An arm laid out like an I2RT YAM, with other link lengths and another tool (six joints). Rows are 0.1 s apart.
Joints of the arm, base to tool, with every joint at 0 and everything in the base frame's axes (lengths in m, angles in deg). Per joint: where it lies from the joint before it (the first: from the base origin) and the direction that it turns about. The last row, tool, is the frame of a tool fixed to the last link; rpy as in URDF.
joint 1: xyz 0 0 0.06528 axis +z
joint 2: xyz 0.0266 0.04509 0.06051 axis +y
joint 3: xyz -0.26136 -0.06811 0 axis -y
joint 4: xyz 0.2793 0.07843 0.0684 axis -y
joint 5: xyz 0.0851 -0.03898 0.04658 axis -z
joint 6: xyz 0.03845 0 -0.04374 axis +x
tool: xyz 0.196 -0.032 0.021 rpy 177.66 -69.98 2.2
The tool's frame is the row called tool.
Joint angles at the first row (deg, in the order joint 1, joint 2, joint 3, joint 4, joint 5, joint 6):
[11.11, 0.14, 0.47, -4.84, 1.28, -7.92]
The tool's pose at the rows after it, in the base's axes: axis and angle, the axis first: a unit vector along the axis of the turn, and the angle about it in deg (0 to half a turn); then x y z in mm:
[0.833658, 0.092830, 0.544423, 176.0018, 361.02, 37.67, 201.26]
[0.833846, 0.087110, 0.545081, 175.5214, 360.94, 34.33, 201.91]
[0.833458, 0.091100, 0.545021, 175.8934, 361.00, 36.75, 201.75]
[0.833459, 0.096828, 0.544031, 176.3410, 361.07, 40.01, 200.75]
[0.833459, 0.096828, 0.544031, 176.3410, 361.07, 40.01, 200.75]
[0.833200, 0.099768, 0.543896, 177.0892, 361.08, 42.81, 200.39]
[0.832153, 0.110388, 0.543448, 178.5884, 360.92, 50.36, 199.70]
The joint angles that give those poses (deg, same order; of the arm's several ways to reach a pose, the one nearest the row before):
[11.12, 0.14, 0.47, -4.53, 5.00, -8.01]
[11.11, 0.14, 0.47, -4.42, 5.80, -8.01]
[11.11, 0.14, 0.47, -4.45, 5.21, -7.99]
[11.11, 0.14, 0.45, -4.58, 4.42, -8.01]
[11.11, 0.14, 0.45, -4.58, 4.42, -8.01]
[11.11, 0.14, 0.45, -4.60, 3.70, -7.62]
[11.11, 0.14, 0.45, -4.66, 1.82, -7.16]

